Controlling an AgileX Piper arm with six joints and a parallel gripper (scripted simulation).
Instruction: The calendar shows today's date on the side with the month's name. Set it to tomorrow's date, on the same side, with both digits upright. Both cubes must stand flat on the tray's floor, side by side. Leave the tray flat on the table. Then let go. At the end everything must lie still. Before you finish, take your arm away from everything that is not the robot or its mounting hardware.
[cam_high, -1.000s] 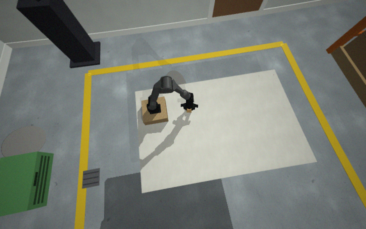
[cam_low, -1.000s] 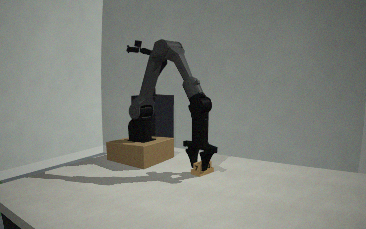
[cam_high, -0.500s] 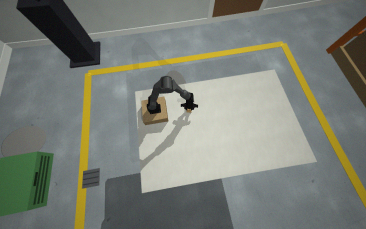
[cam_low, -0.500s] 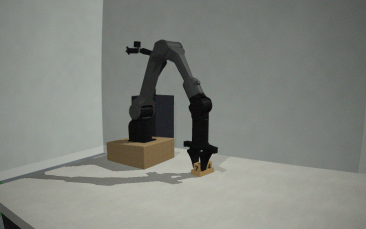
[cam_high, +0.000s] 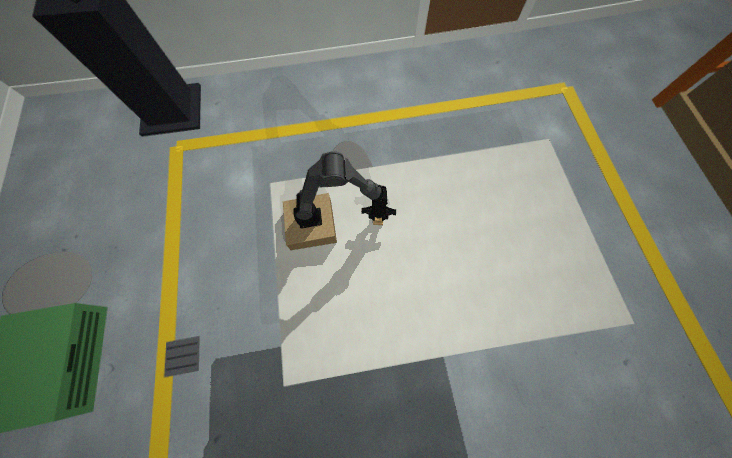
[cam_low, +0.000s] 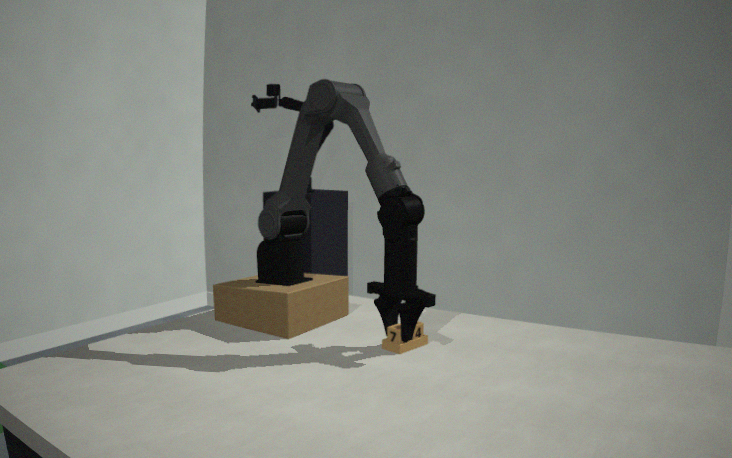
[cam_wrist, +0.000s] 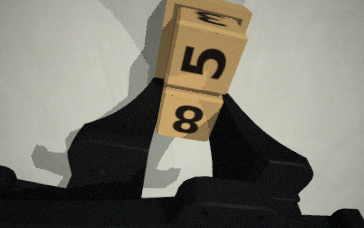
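Right now my hand is 2 cm to the right of the wooden tray and 2 cm above it. Also, from my hand: wooden number cube right at my hand.
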